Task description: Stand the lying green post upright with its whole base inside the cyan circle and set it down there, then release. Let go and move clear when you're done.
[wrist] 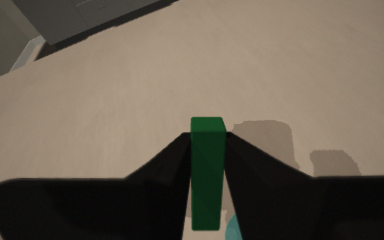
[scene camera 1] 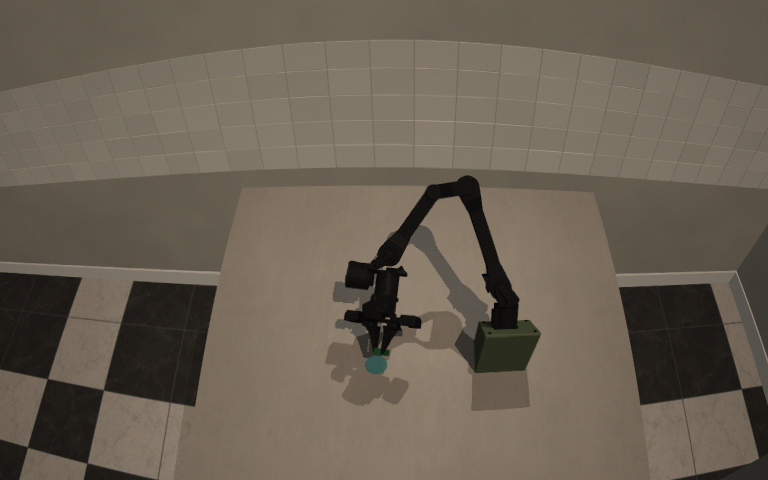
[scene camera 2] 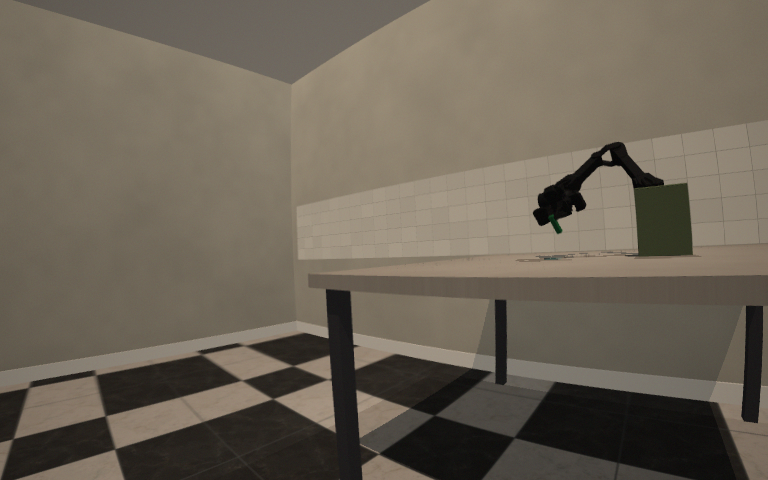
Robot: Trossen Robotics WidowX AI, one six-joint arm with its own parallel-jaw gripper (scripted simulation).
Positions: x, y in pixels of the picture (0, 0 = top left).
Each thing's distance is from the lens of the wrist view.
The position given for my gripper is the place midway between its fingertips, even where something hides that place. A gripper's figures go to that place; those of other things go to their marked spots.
my gripper (wrist: 206, 140): 11 cm
green post (wrist: 208, 134): 9 cm
